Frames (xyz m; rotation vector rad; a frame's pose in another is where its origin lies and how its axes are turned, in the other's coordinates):
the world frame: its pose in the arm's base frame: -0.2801 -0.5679 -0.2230 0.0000 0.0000 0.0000
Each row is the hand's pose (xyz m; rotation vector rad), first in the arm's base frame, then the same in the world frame.
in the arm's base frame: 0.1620 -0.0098 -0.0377 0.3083 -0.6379 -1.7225
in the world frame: 0.4421 0.5581 0.1853 0.3083 -0.6379 -1.7225
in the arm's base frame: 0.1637 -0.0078 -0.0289 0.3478 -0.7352 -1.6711
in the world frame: 0.4438 0.5601 0.1941 0.3478 -0.7352 -1.6711
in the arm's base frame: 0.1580 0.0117 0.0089 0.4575 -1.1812 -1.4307
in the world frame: 0.4381 0.5796 0.2319 0.4575 -1.1812 -1.4307
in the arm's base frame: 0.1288 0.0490 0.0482 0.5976 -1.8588 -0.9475
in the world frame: 0.4089 0.6169 0.2712 0.5976 -1.8588 -0.9475
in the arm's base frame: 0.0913 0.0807 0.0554 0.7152 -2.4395 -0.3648
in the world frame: 0.3714 0.6486 0.2784 0.7152 -2.4395 -0.3648
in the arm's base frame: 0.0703 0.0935 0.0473 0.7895 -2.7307 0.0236
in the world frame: 0.3504 0.6614 0.2703 0.7895 -2.7307 0.0236
